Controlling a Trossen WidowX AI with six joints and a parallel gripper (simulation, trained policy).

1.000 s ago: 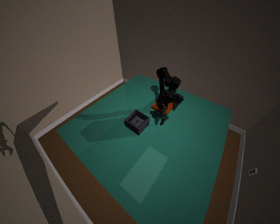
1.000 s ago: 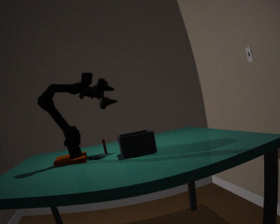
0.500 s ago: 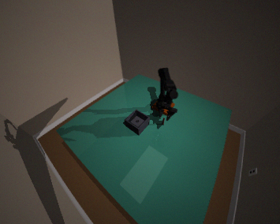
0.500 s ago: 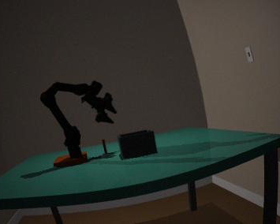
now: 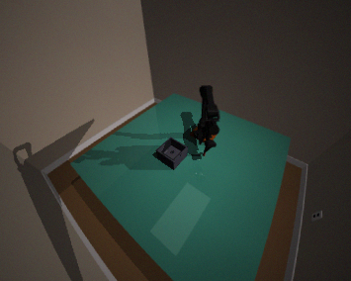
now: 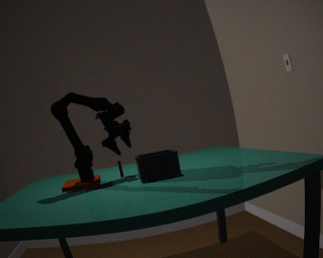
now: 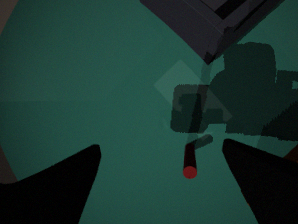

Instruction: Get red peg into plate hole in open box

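Right now the red peg is 40 mm behind my gripper tip, 10 mm to the left of it and 80 mm below it. The rest, counted from my gripper tip: dark box 110 mm ahead, 170 mm to the right, 90 mm below.
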